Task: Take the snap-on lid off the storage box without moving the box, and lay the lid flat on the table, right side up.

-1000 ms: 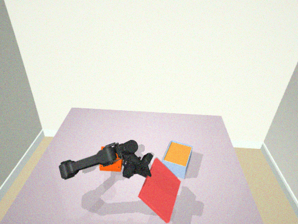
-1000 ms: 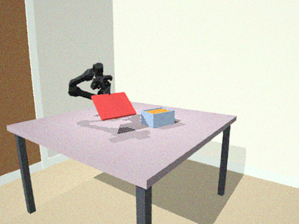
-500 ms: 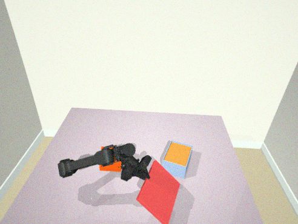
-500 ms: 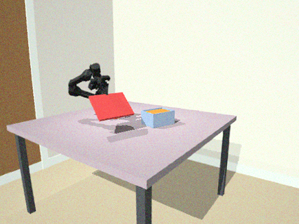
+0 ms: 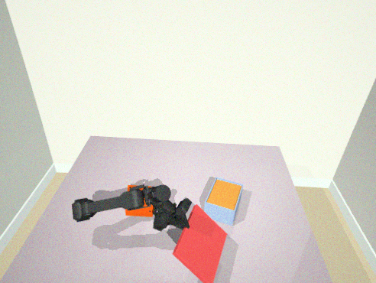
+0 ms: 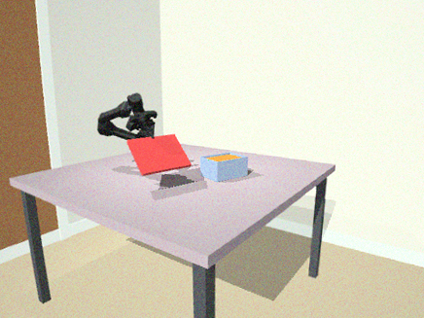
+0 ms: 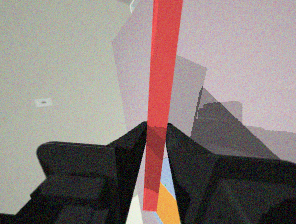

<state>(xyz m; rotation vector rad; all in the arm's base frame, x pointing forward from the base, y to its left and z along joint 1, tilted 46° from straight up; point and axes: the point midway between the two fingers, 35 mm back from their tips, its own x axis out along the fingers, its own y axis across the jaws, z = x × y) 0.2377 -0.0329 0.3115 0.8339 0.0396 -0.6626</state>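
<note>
The red lid is 6 cm ahead of my gripper tip, 1 cm to the right of it and 5 cm below it. The rest, counted from my gripper tip: storage box: 14 cm ahead, 35 cm to the left, 17 cm below.
</note>
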